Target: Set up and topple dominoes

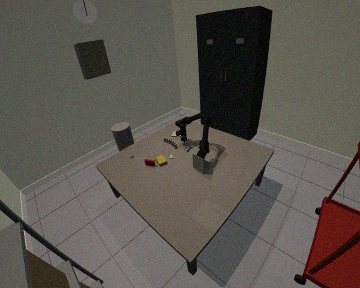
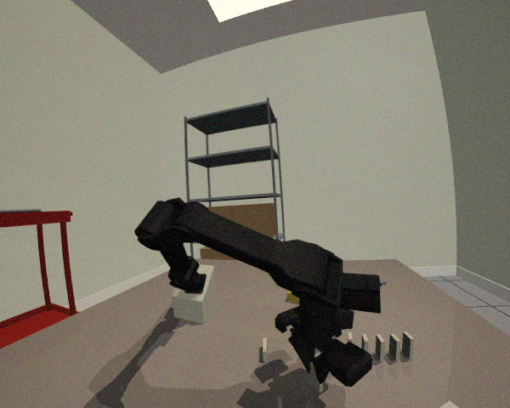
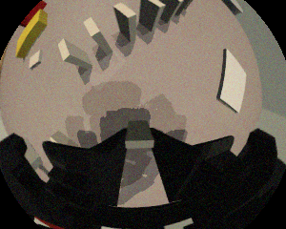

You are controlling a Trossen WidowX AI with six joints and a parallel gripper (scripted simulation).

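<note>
Right now the yellow block is 360 mm to the left of my gripper tip, 20 mm behind it and 10 mm below it. Also, from my gripper tip: white sheet: 200 mm ahead, 90 mm to the right, 20 mm below; then red block: 460 mm to the left, 20 mm ahead, 10 mm above.
</note>
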